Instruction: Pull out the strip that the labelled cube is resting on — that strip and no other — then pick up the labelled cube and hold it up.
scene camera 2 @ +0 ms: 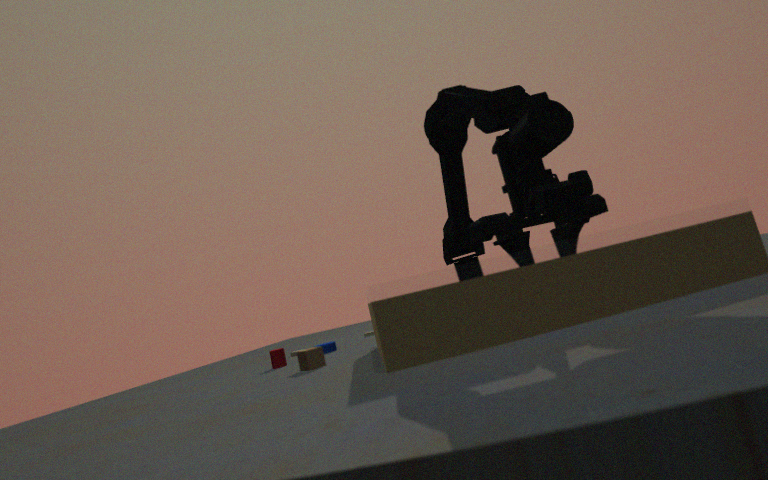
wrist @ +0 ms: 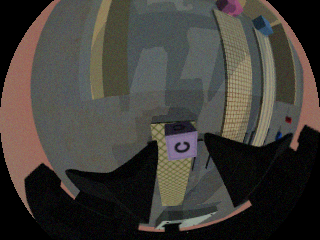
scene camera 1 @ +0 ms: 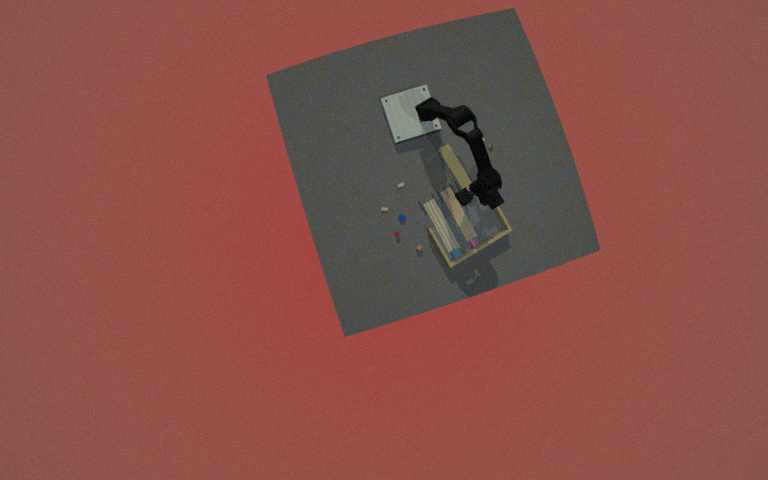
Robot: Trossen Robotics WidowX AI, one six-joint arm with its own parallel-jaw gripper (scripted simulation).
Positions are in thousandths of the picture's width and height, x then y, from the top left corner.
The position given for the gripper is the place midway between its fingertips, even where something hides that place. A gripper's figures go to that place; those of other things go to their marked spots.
Scene:
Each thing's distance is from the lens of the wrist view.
gripper (wrist: 567, 585): 10 cm
labelled cube (wrist: 567, 577): 8 cm
tan checked strip (wrist: 539, 735): 17 cm
The marked spots on the labelled cube and the tan checked strip are 10 cm apart.

